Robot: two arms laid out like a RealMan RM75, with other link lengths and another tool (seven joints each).
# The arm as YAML. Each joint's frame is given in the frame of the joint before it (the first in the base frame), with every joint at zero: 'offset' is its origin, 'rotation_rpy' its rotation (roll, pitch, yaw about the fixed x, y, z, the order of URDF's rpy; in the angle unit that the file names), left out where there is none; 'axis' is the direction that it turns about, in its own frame. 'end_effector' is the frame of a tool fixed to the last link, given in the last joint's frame.
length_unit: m
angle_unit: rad
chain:
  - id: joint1
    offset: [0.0, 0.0, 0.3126]
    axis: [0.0, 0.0, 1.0]
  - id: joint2
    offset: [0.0, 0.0, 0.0]
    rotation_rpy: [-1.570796, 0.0, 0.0]
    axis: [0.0, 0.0, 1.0]
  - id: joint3
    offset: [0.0, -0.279, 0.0]
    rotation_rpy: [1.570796, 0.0, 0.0]
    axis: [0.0, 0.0, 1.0]
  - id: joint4
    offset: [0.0, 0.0, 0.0]
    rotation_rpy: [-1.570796, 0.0, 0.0]
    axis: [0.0, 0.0, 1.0]
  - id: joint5
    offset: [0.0, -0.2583, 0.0]
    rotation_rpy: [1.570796, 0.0, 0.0]
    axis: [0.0, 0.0, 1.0]
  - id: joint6
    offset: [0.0, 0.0, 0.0]
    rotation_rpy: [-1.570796, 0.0, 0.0]
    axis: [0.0, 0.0, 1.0]
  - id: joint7
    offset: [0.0, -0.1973, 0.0]
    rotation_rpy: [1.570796, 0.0, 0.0]
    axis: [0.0, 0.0, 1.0]
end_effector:
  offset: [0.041, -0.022, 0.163]
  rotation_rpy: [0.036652, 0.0, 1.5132]
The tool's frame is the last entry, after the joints.
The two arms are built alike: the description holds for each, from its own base.
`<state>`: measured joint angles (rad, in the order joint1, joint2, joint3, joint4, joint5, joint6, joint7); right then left.
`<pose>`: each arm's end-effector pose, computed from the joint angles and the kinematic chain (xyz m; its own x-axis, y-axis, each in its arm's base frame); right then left.
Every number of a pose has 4 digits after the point.
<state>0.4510 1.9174 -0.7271 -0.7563 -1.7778 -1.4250 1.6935 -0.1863 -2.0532 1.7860 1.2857 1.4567 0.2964 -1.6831</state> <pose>0.3175 0.5379 -0.0020 -0.6697 -0.6776 -0.3040 -0.6893 0.4147 0.5940 -0.1558 0.6088 -0.0538 0.6174 -0.5133 -0.5961 -0.7615 -0.1998 -0.6166</pose>
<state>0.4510 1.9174 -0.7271 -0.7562 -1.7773 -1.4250 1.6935 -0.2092 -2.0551 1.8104 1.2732 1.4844 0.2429 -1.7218</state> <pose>0.3173 0.5380 -0.0020 -0.6698 -0.6776 -0.3038 -0.6890 0.4145 0.5945 -0.1546 0.6152 -0.0567 0.6197 -0.4962 -0.6081 -0.7633 -0.2009 -0.6140</pose>
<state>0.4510 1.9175 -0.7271 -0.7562 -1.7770 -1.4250 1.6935 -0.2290 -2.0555 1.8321 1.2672 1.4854 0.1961 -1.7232</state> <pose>0.3172 0.5380 -0.0020 -0.6698 -0.6776 -0.3037 -0.6889 0.4144 0.5947 -0.1487 0.6204 -0.0564 0.6113 -0.4858 -0.6247 -0.7707 -0.1862 -0.6094</pose>
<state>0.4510 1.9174 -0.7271 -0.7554 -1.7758 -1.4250 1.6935 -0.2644 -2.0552 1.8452 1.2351 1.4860 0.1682 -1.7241</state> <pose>0.3170 0.5381 -0.0019 -0.6704 -0.6774 -0.3030 -0.6880 0.4144 0.5958 -0.1467 0.6266 -0.0629 0.5993 -0.4857 -0.6363 -0.7817 -0.1839 -0.5959</pose>
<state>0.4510 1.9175 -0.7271 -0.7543 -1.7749 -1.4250 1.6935 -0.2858 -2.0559 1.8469 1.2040 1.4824 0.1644 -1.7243</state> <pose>0.3169 0.5380 -0.0021 -0.6711 -0.6771 -0.3020 -0.6870 0.4148 0.5967 -0.1510 0.6296 -0.0700 0.5974 -0.4874 -0.6368 -0.7854 -0.1954 -0.5873</pose>
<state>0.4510 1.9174 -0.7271 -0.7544 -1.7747 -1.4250 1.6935 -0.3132 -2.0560 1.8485 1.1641 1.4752 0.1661 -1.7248</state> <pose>0.3169 0.5381 -0.0020 -0.6710 -0.6771 -0.3021 -0.6870 0.4146 0.5968 -0.1561 0.6324 -0.0800 0.5959 -0.4935 -0.6336 -0.7889 -0.2120 -0.5769</pose>
